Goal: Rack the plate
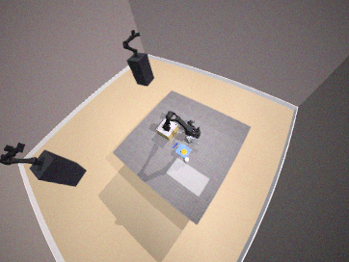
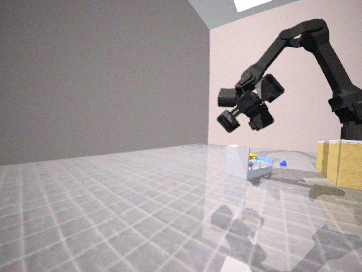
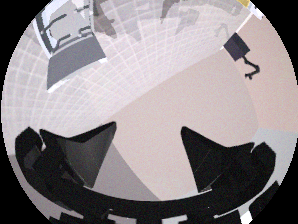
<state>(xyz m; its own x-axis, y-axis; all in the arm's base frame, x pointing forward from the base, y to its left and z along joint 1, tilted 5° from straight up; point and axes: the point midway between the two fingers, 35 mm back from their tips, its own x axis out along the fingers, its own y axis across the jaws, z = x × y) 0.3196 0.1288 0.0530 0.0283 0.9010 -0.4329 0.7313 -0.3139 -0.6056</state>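
The plate lies 32 cm to the right of my gripper tip, 15 cm below it and 3 cm behind it. From my gripper tip the other things lie so: white cup: 40 cm to the right, 14 cm below, 4 cm ahead; then dish rack: 14 cm below, 11 cm to the right, 2 cm behind; then blue spoon: 28 cm to the right, 16 cm below, 16 cm behind.
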